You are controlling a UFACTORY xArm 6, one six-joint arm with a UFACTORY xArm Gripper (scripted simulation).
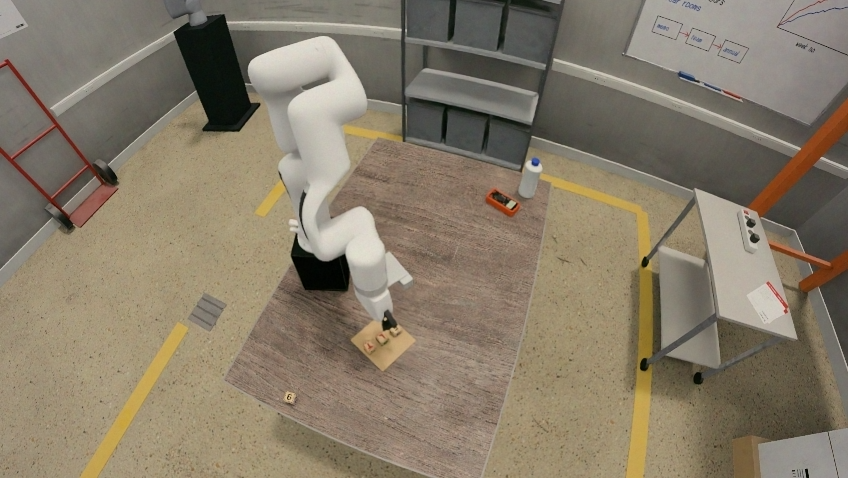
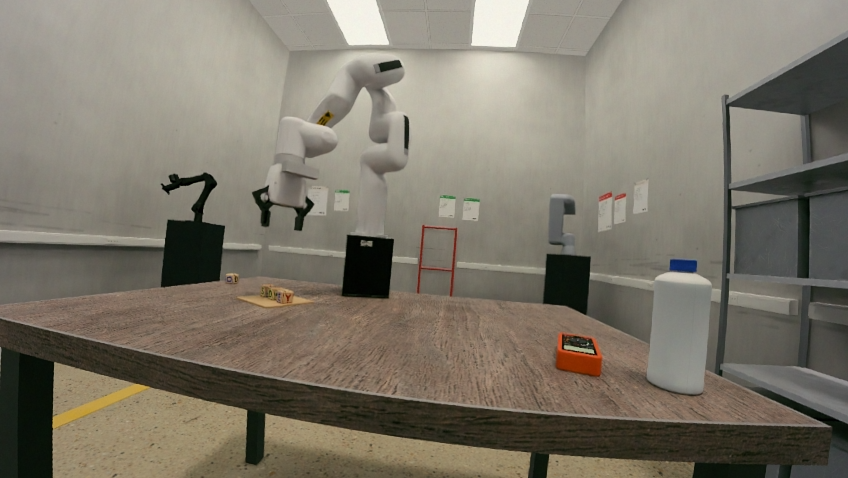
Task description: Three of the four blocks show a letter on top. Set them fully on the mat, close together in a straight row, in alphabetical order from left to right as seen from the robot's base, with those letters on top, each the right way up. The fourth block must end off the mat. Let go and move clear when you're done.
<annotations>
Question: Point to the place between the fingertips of my gripper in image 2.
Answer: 282, 228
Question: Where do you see a tan mat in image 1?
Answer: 384, 356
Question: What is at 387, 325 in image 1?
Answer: My gripper.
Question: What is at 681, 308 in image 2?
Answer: A white bottle.
</annotations>
